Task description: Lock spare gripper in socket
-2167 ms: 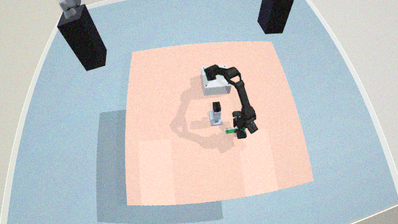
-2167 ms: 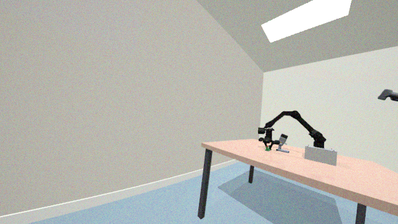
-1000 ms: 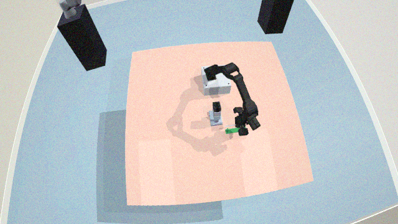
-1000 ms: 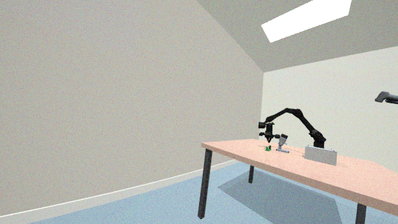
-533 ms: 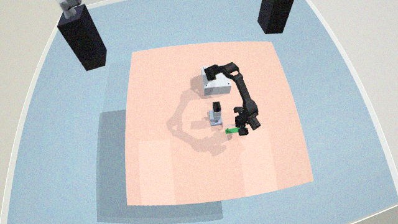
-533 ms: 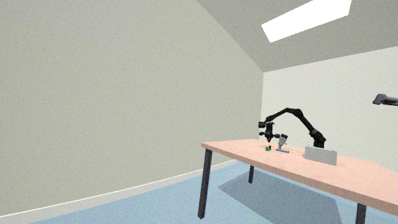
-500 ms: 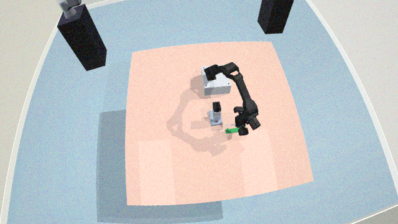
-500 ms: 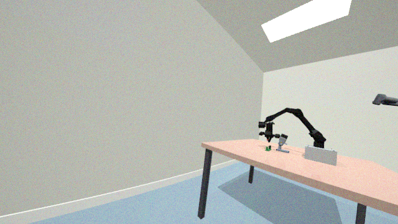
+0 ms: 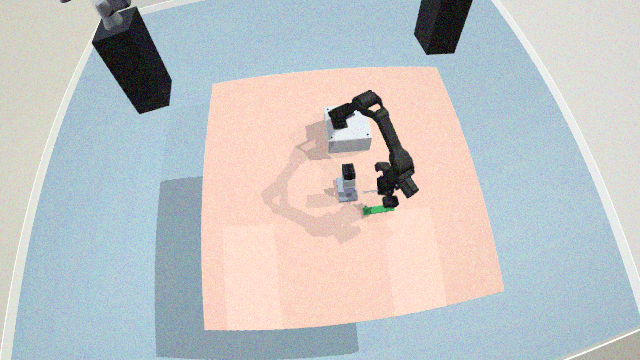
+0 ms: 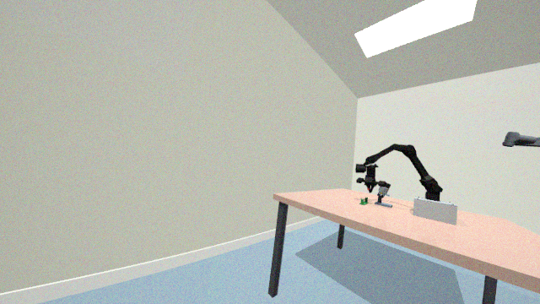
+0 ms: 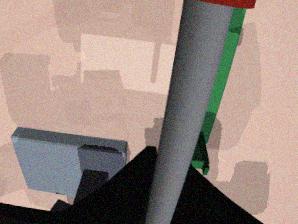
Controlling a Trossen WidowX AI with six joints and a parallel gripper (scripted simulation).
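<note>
The mount socket lies 80 mm behind my gripper tip, 110 mm to the right of it and 40 mm below it. Also, from my gripper tip: spare gripper (80 mm behind, 110 mm to the right, 40 mm above); green cradle (40 mm ahead, 70 mm below).
</note>
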